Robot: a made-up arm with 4 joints. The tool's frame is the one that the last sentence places.
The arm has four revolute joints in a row. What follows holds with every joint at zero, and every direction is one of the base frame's. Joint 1 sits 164.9 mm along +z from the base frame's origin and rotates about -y. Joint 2 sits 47.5 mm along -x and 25.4 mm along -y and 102.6 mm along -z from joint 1 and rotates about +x. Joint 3 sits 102.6 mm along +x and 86.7 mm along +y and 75 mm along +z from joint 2 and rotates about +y. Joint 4 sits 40.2 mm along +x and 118.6 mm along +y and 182.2 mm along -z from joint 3 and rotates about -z. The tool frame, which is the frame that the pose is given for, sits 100.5 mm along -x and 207.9 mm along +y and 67 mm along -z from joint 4; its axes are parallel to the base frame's.
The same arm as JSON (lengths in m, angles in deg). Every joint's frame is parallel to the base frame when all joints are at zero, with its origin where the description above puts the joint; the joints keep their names.
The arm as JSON. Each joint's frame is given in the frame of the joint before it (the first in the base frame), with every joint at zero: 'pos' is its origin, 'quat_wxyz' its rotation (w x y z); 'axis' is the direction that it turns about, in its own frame. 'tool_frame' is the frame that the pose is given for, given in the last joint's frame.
{"length_unit": "m", "angle_unit": "deg", "joints": [
  {"joint": "joint 1", "pos": [0.0, 0.0, 0.1649], "quat_wxyz": [1.0, 0.0, 0.0, 0.0], "axis": "-y"},
  {"joint": "joint 2", "pos": [-0.0475, -0.0254, -0.1026], "quat_wxyz": [1.0, 0.0, 0.0, 0.0], "axis": "+x"},
  {"joint": "joint 3", "pos": [0.1026, 0.0867, 0.075], "quat_wxyz": [1.0, 0.0, 0.0, 0.0], "axis": "+y"},
  {"joint": "joint 4", "pos": [0.0402, 0.1186, -0.1822], "quat_wxyz": [1.0, 0.0, 0.0, 0.0], "axis": "-z"}
], "tool_frame": {"pos": [-0.1005, 0.2079, -0.067], "quat_wxyz": [1.0, 0.0, 0.0, 0.0]}}

